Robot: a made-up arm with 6 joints.
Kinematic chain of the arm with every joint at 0, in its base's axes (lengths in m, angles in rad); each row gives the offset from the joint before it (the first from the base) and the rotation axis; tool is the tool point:
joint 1: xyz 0 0 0.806 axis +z
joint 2: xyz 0.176 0 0 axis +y
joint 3: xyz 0 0 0.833 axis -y
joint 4: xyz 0 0 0.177 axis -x
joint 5: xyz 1.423 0 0 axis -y
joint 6: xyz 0.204 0 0 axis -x
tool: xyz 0 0 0
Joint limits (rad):
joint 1: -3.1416..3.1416
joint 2: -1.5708..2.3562
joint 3: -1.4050..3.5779
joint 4: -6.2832..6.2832
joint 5: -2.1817..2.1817
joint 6: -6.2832..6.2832
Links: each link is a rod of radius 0.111 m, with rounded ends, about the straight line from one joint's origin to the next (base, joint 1, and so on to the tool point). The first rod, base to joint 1, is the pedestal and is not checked.
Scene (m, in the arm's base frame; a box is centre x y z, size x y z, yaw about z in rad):
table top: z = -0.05
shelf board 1: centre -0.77 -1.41 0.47 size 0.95 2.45 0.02 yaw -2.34
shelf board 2: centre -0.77 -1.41 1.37 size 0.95 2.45 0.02 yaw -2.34
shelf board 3: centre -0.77 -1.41 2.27 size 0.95 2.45 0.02 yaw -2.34
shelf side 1: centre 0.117 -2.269 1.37 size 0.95 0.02 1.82 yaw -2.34
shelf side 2: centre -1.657 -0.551 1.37 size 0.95 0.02 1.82 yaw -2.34
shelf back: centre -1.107 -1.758 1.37 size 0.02 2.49 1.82 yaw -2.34
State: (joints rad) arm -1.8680 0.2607 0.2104 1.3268 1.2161 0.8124
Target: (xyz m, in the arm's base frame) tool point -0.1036 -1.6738 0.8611
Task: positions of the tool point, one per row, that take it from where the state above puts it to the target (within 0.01 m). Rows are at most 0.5 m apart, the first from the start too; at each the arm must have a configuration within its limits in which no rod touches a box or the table.
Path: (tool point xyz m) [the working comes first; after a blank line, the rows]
Joints at the target: -1.7498 0.2524 -0.4168 1.4264 1.3320 0.8124
Straight joint move there: touches shelf board 2.

1: -0.1162 -1.6757 1.8097
2: 0.0946 -1.4523 1.8091
3: 0.2513 -1.2162 1.7586
4: 0.2821 -1.3192 1.3014
5: 0.3037 -1.2531 0.8611
6: 0.1275 -1.4787 0.8776
7: -0.1035 -1.6738 0.8611

